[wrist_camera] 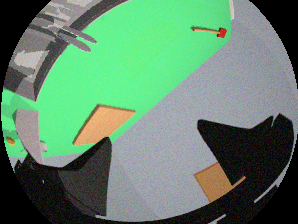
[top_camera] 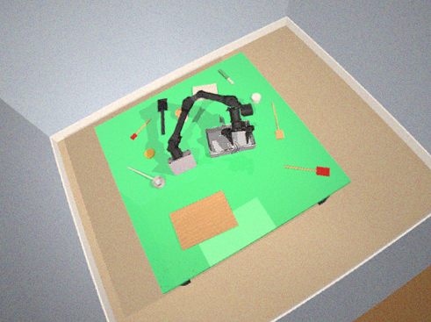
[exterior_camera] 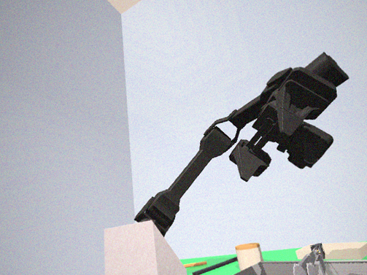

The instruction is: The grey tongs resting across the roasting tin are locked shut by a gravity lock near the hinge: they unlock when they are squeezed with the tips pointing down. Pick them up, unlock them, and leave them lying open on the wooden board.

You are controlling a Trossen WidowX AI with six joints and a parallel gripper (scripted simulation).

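Now: the roasting tin 190 mm below my gripper tip and 170 mm to the left of it. Also, from my gripper tip: wooden board 380 mm behind, 250 mm to the right, 210 mm below; red spatula 360 mm ahead, 260 mm to the right, 220 mm below; beige block 620 mm to the left, 210 mm below, 10 mm ahead.
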